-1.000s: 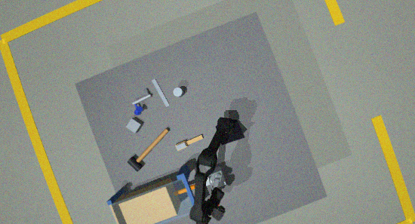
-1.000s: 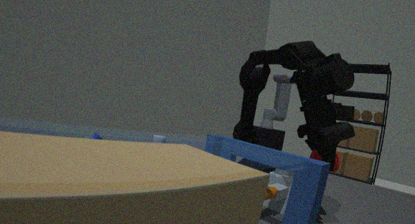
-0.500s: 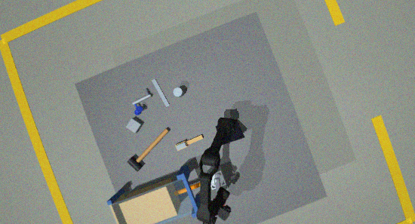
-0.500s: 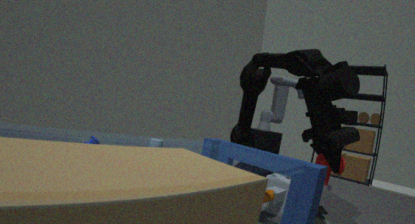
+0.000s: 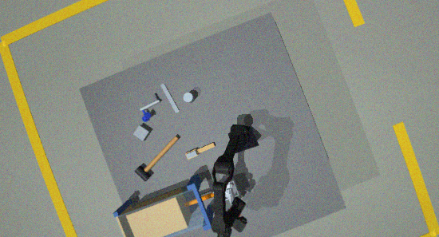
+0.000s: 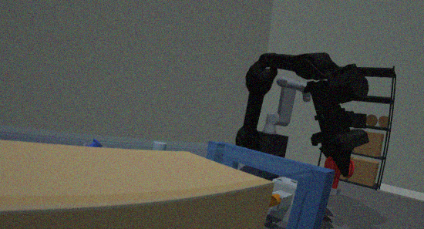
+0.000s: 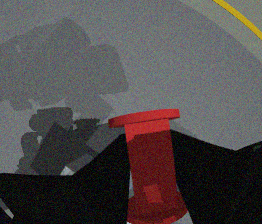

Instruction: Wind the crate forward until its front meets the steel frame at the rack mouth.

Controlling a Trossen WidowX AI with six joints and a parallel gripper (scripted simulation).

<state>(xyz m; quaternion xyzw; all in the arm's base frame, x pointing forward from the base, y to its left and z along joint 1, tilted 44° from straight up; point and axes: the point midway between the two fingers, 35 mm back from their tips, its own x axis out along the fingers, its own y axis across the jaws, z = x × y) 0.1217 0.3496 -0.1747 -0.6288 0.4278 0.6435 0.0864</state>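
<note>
The winch handle lies 10 mm ahead of my gripper tip, 50 mm to the right of it and 30 mm below it. Also, from my gripper tip: blue steel frame (180 mm ahead, 90 mm to the right, 30 mm below); then red knob (10 mm ahead, 10 mm to the right); then winch (120 mm to the right, 100 mm below).
</note>
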